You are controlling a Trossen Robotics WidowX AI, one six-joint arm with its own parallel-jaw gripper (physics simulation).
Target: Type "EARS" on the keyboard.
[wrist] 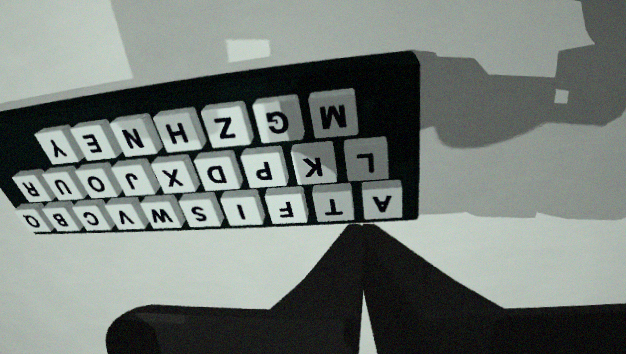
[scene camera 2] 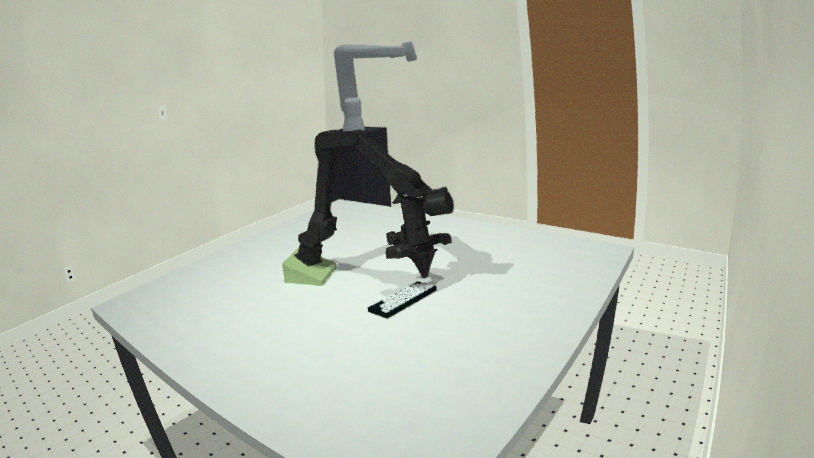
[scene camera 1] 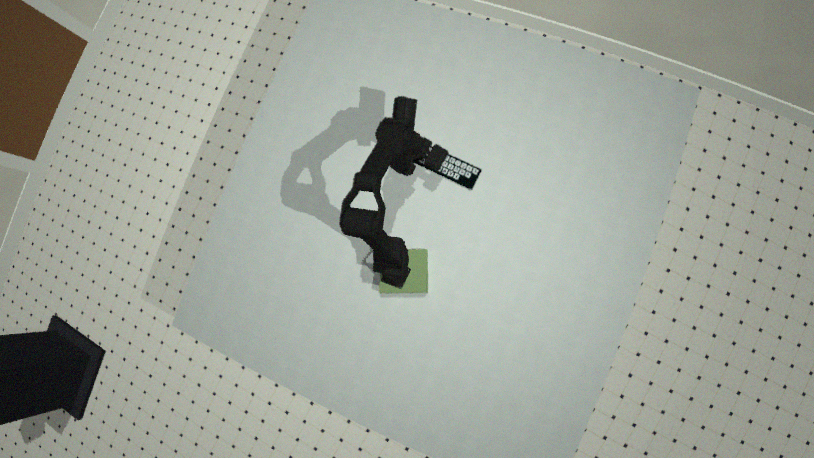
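Where they show: gripper, fingertip midpoint: [wrist: 360, 237] [scene camera 2: 425, 277] [scene camera 1: 424, 147]; arm's base at its link origin: [scene camera 2: 307, 258] [scene camera 1: 396, 275].
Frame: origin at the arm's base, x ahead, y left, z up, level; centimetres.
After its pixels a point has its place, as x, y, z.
The black keyboard [scene camera 1: 467, 181] @[32.8, -7.8, -3.3] [scene camera 2: 375, 311] @[34.0, -10.1, -3.5] [wrist: 380, 70] @[32.7, 8.6, -3.2] lies on the table with white letter keys in three rows, upside down in the wrist view. There, the A key [wrist: 382, 202] @[37.5, 8.0, -2.7] is at the right end of the row nearest my fingers, beside the T key [wrist: 334, 205] @[37.4, 6.2, -2.7]. The S key [wrist: 200, 212] @[37.0, 0.6, -2.7] is further left in that row. The R key [wrist: 31, 187] @[34.5, -7.2, -2.7] is at the left of the middle row, and the E key [wrist: 94, 143] @[33.1, -2.4, -2.7] is in the far row. My gripper [scene camera 2: 424, 276] @[36.9, 7.2, -0.4] [wrist: 360, 237] @[36.9, 7.2, -0.4] is shut and empty. Its tips appear just below the gap between T and A; their height is unclear.
The arm's base stands on a green wedge block [scene camera 1: 418, 270] @[3.7, -5.3, -0.4] [scene camera 2: 304, 273] @[5.4, -6.8, -1.0] on the pale table [scene camera 1: 512, 284] @[10.5, -30.9, -4.5] [scene camera 2: 318, 353] @[35.2, -32.3, -4.5]. A dark pedestal [scene camera 1: 39, 370] [scene camera 2: 364, 170] carrying a grey arm [scene camera 2: 346, 74] stands beyond the table. The arm's shadow falls around the keyboard.
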